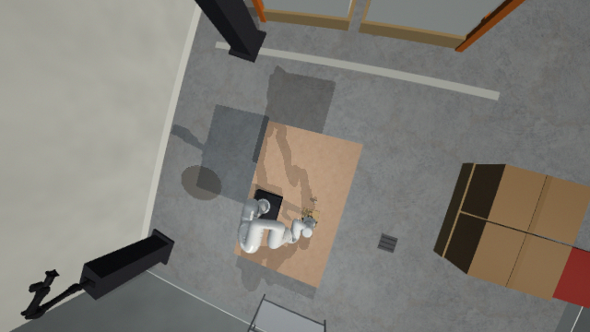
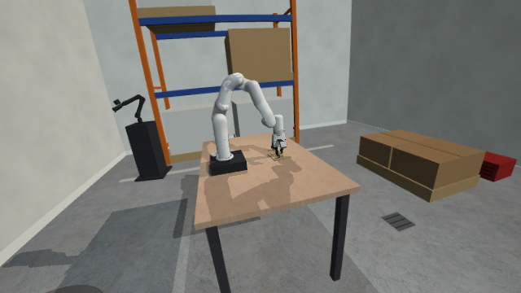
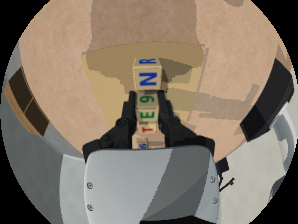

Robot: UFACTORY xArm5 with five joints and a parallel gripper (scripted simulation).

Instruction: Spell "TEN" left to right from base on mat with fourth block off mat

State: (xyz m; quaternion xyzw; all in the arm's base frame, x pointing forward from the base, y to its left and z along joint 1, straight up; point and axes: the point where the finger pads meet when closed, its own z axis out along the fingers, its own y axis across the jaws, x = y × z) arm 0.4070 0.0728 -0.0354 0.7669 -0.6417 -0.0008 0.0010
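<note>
My hand is 3 cm above the tan mat.
</note>
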